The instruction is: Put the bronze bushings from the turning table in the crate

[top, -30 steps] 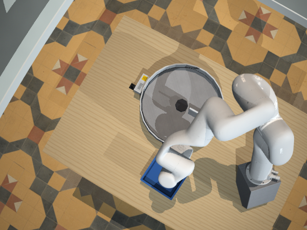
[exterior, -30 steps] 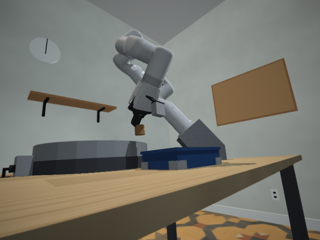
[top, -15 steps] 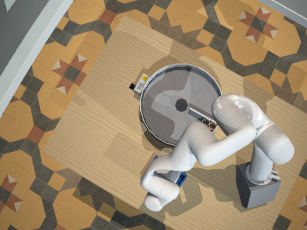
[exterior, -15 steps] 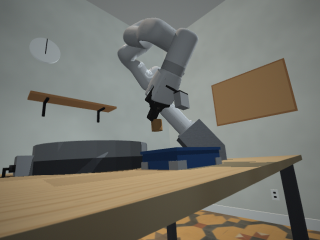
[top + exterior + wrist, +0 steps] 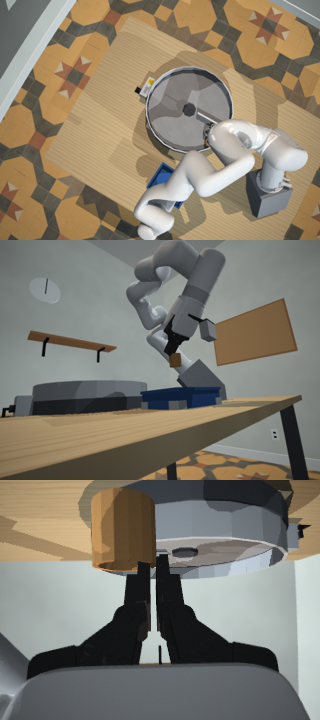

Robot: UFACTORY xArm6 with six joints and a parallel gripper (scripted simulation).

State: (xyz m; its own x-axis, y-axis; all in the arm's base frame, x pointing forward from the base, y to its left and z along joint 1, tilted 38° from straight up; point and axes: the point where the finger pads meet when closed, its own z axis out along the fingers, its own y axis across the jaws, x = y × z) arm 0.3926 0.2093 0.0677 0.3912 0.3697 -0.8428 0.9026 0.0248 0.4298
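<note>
Now: hand 150 mm above the blue crate, 10 mm to the right of it and 10 mm past it. From my hand the other things lie so: turning table: 370 mm to the right, 130 mm below, 30 mm ahead.
</note>
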